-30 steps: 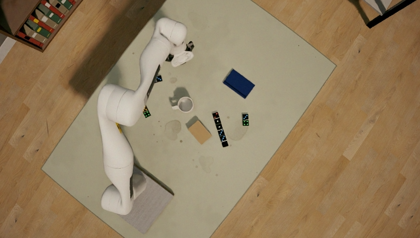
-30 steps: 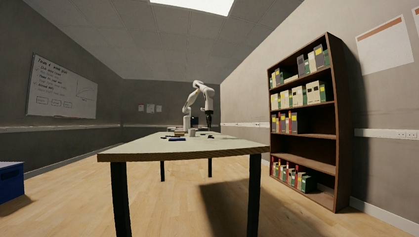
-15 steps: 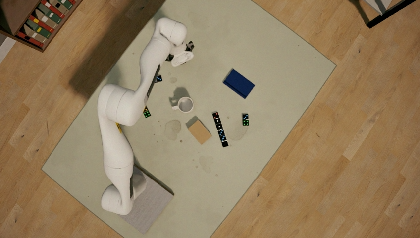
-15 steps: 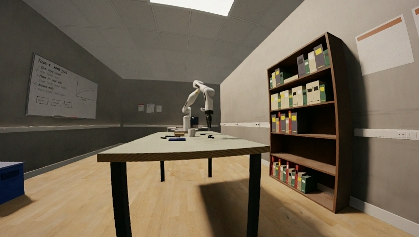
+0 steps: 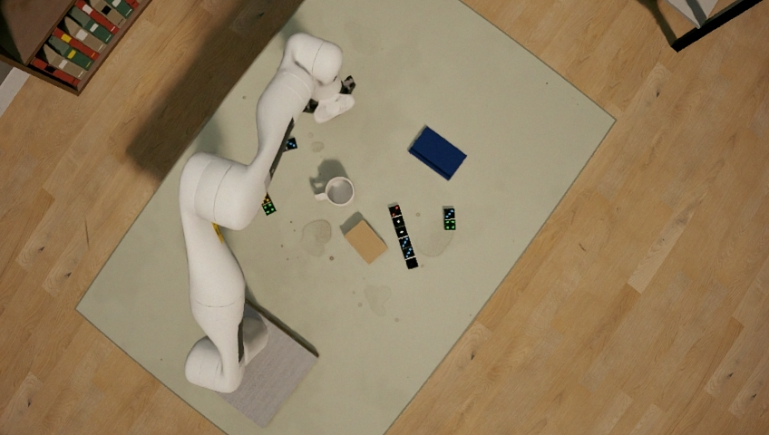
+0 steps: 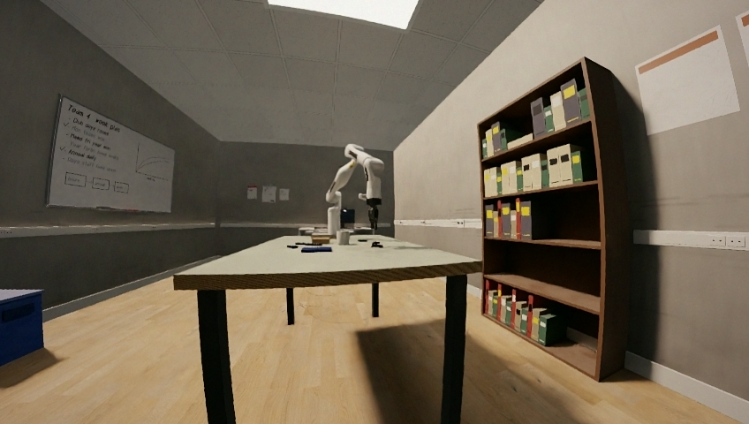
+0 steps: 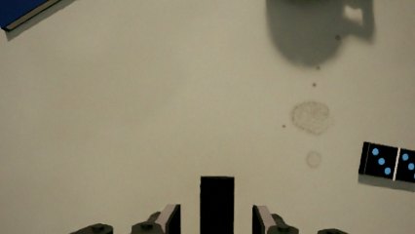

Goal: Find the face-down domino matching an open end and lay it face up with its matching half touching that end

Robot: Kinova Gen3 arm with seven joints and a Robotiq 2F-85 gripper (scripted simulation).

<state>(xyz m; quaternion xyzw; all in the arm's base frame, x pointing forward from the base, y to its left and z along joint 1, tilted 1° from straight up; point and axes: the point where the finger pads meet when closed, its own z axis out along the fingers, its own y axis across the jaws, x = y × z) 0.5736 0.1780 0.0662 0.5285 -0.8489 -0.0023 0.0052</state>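
Now: hand 1 cm short of the domino, 1 cm to the right of it and 10 cm above it. The rest, counted from my hand: white mug 15 cm behind, 14 cm to the right, 7 cm below; then tan block 21 cm behind, 27 cm to the right, 9 cm below.
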